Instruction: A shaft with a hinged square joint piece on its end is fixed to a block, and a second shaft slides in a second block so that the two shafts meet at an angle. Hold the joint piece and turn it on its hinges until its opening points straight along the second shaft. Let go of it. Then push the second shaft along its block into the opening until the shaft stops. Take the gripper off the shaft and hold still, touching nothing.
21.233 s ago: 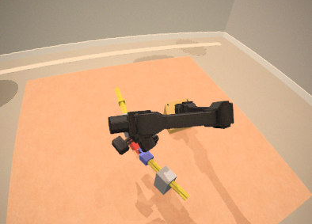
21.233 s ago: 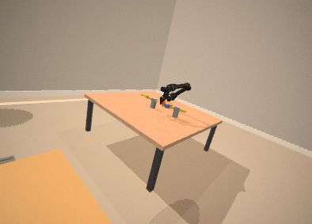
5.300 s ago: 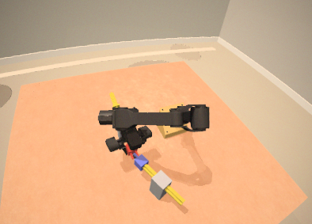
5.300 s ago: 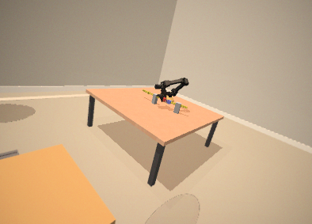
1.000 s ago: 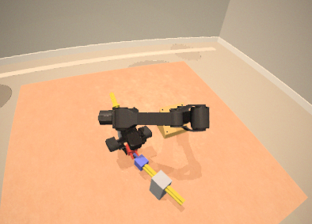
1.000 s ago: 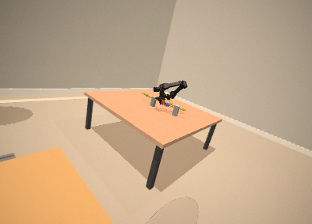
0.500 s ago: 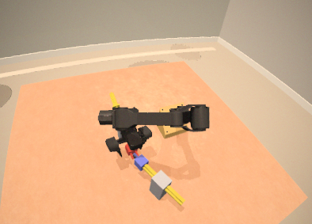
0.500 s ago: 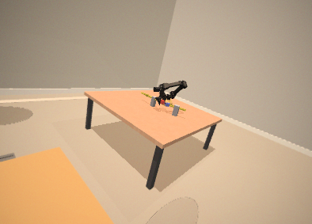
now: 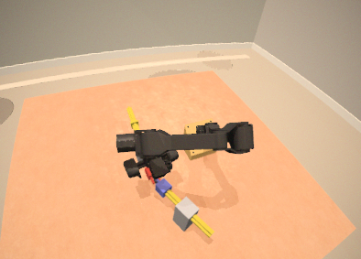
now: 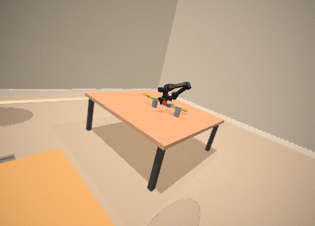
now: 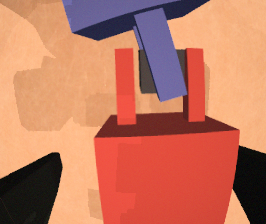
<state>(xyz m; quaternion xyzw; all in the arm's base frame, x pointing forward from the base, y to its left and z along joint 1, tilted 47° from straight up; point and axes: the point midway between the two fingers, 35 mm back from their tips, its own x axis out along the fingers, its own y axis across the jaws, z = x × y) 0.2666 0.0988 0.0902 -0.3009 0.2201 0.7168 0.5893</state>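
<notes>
Right now the red joint piece is 3 cm above my gripper tip and 2 cm to the left of it.
</notes>
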